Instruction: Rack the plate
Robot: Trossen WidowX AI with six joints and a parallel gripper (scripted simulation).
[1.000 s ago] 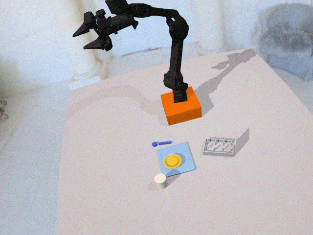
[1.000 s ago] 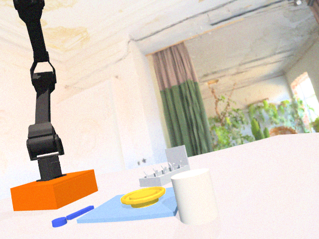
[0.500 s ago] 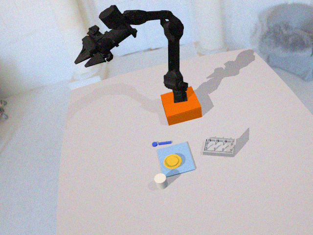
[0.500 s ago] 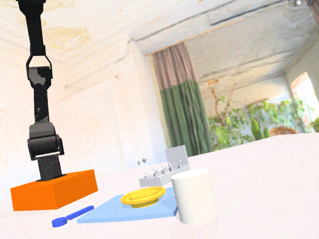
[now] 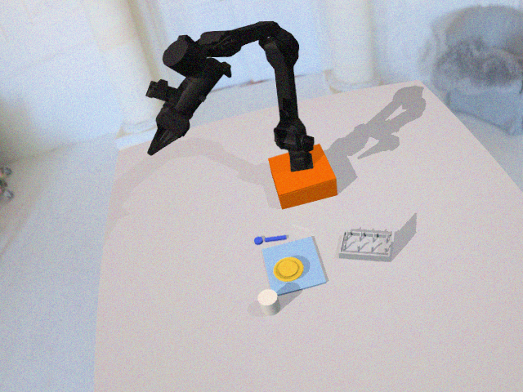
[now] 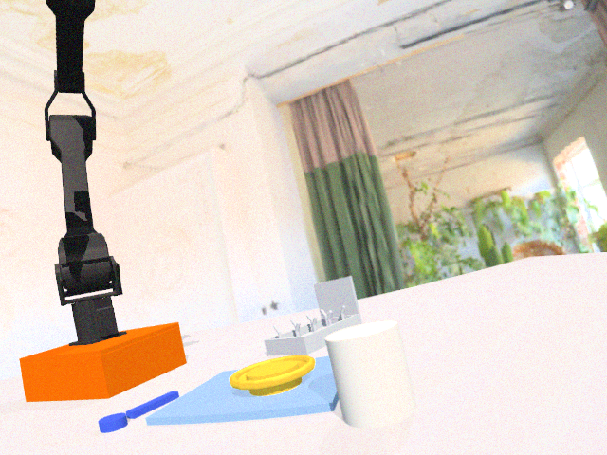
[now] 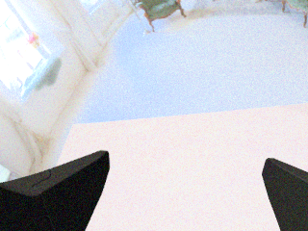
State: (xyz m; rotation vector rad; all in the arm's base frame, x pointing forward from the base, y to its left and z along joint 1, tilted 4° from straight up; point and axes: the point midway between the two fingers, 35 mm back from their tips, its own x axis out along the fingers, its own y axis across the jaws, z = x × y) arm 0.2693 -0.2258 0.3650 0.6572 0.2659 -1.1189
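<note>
Now: the yellow plate 40 mm ahead of my gripper tip, 220 mm to the left of it and 370 mm below it. The rest, counted from my gripper tip: white cylinder cup: 140 mm ahead, 180 mm to the left, 360 mm below; then blue spoon: 70 mm behind, 160 mm to the left, 380 mm below; then grey dish rack: 10 mm behind, 420 mm to the left, 360 mm below.
</note>
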